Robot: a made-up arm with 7 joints.
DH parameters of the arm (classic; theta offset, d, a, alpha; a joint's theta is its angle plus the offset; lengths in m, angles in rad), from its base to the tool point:
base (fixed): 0.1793 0 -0.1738 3.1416
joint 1: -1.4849 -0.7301 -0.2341 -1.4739
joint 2: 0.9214 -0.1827 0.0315 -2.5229
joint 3: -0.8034 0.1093 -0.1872 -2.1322
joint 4: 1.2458 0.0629 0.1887 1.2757
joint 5: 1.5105 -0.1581 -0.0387 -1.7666
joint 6: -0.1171 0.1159 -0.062 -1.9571
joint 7: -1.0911 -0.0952 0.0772 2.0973
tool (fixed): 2.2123 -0.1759 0 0
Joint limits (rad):
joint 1: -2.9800..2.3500
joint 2: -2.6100..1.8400
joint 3: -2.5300..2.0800
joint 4: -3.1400..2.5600
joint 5: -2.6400..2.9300
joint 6: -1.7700..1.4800
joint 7: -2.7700..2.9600
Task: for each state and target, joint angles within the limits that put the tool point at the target. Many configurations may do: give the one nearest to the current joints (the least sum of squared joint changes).
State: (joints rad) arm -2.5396 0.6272 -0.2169 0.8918 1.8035 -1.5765 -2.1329
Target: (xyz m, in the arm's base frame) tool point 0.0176 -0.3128 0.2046
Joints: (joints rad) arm -2.0693 0.8620 0.0985 0.5860 2.1630 -1.2218 -2.2588
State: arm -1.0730 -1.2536 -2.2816 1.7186 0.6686 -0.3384 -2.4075
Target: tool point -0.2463 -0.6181 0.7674
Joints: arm -1.4999 -1.4012 -2.3460 1.7332 0.3761 -0.0870 -2.3078
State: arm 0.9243 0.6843 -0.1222 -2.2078 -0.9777 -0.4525 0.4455
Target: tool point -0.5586 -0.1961 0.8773
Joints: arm 0.4593 0.8804 -0.2306 -2.1280 -0.9951 -0.3819 0.5487
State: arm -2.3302 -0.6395 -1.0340 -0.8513 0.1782 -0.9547 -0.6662
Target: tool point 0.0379 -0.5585 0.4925
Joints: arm -1.4868 -0.8140 -0.9289 -0.2171 0.3111 -0.8265 -1.3167
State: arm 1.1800 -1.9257 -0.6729 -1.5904 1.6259 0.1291 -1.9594
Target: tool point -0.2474 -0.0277 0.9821
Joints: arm 1.3305 -2.0831 -0.6791 -1.1262 1.9158 0.4925 -2.3216
